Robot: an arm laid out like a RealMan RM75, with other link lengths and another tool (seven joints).
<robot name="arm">
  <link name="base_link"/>
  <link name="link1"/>
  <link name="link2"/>
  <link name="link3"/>
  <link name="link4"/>
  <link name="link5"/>
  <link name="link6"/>
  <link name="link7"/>
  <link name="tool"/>
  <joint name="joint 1" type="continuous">
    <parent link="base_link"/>
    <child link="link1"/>
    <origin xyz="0 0 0.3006"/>
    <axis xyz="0 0 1"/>
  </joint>
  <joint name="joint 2" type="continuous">
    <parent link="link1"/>
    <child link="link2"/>
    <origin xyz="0 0 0" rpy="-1.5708 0 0"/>
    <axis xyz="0 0 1"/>
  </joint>
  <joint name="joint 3" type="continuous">
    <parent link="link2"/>
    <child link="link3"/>
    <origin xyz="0 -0.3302 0" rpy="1.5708 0 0"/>
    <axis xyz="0 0 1"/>
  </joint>
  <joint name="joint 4" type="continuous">
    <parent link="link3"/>
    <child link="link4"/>
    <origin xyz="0 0 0" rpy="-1.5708 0 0"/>
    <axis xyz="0 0 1"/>
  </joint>
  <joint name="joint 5" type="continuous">
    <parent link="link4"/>
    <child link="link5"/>
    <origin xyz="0 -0.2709 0" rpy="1.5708 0 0"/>
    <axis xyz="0 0 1"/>
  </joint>
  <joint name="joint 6" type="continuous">
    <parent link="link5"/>
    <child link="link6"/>
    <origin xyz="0 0 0" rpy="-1.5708 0 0"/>
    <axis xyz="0 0 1"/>
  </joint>
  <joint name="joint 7" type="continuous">
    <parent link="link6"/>
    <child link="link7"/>
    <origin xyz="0 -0.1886 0" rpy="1.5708 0 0"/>
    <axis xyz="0 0 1"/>
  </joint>
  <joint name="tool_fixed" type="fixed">
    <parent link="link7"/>
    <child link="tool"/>
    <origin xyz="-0.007 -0.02 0.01" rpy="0.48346 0 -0.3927"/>
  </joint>
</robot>
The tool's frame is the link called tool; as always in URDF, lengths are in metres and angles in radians. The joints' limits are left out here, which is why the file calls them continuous.
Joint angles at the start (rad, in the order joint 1, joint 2, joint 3, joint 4, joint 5, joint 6, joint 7):
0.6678, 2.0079, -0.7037, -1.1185, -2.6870, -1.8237, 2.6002
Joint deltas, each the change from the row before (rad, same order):
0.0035, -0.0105, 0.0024, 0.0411, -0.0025, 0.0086, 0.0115
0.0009, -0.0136, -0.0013, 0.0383, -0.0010, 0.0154, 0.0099
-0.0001, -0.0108, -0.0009, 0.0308, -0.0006, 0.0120, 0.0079
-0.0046, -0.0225, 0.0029, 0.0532, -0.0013, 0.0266, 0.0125
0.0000, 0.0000, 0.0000, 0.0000, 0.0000, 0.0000, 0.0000
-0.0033, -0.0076, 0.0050, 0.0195, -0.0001, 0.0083, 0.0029
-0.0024, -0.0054, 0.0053, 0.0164, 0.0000, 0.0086, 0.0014
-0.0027, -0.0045, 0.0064, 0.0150, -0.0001, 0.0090, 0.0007
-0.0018, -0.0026, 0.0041, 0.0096, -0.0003, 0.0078, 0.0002
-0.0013, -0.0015, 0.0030, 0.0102, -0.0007, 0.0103, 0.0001
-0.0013, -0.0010, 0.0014, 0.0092, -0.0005, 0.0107, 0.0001
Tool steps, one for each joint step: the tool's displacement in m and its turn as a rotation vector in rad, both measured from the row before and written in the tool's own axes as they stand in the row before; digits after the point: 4 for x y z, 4 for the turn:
0.0046, -0.0010, 0.0057, -0.0134, 0.0242, 0.0196
0.0045, -0.0037, 0.0052, -0.0032, 0.0201, 0.0186
0.0041, -0.0030, 0.0042, -0.0030, 0.0168, 0.0156
0.0093, -0.0091, 0.0070, 0.0027, 0.0267, 0.0355
0.0000, 0.0000, 0.0000, 0.0000, 0.0000, 0.0000
0.0044, -0.0034, 0.0027, -0.0017, 0.0091, 0.0158
0.0033, -0.0026, 0.0025, -0.0014, 0.0055, 0.0134
0.0032, -0.0025, 0.0025, -0.0011, 0.0040, 0.0137
0.0018, -0.0018, 0.0018, 0.0008, 0.0015, 0.0091
0.0014, -0.0013, 0.0024, 0.0017, 0.0010, 0.0082
0.0012, -0.0010, 0.0024, 0.0025, 0.0007, 0.0067

